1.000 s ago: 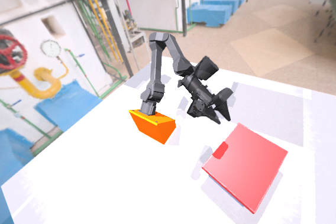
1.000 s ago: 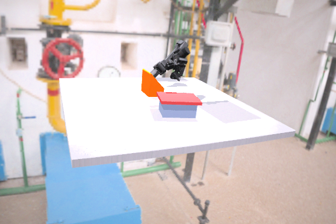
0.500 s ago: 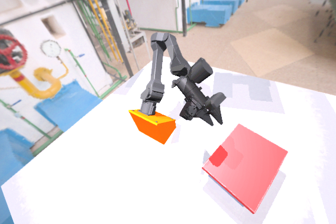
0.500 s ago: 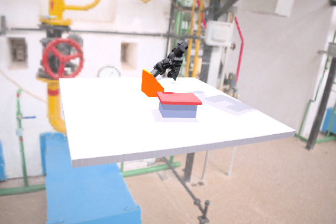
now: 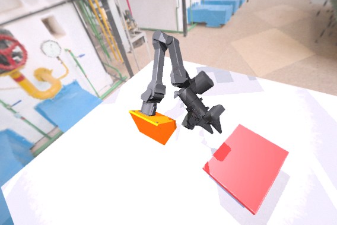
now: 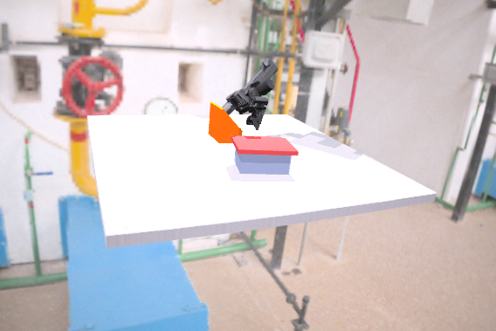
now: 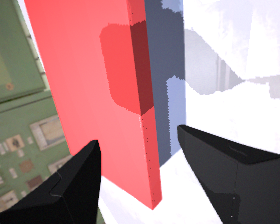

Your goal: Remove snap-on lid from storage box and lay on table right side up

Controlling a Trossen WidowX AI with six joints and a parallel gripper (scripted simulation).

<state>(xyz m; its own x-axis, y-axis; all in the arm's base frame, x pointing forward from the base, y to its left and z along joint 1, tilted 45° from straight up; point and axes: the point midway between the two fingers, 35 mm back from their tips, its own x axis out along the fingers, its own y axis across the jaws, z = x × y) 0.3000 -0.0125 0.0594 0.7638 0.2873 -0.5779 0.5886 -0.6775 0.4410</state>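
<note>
Right now my gripper tip is 12 cm short of the red lid, 4 cm to the left of it and 4 cm above it. Round my gripper tip: storage box (12 cm ahead, 4 cm to the right, 9 cm below).
</note>
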